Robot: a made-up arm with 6 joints.
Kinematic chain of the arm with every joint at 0, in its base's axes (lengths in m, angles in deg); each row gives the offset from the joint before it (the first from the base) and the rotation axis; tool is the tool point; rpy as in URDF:
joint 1: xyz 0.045 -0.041 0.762 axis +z
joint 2: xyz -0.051 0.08 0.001 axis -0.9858 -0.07 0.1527
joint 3: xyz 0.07 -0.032 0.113 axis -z
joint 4: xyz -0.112 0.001 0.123 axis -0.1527 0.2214 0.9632
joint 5: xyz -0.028 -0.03 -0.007 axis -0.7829 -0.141 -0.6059
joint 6: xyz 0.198 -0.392 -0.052 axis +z
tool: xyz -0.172 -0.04 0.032 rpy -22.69 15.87 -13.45
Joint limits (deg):
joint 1: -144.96..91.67
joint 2: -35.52..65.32
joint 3: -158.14..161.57
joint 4: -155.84..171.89
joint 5: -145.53..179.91
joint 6: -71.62..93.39
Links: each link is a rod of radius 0.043 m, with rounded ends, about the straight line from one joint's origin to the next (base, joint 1, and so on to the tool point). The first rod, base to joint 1, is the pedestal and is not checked.
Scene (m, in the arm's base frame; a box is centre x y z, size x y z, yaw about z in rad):
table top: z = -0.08
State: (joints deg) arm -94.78 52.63 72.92 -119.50 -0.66 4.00
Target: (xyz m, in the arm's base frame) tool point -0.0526 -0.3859 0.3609
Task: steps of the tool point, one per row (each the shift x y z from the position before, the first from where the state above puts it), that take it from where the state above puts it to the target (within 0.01 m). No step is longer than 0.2 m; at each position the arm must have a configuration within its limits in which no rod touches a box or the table.
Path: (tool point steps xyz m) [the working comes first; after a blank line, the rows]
Joints at the target: -144.41 65.32 95.28 -136.02 -8.81 26.45
Straight joint move there: clear.

1: -0.0705 -0.1375 -0.0231
2: -0.1142 -0.1026 -0.0116
3: -0.1422 -0.0551 0.0002
4: -0.1510 -0.0021 0.0119

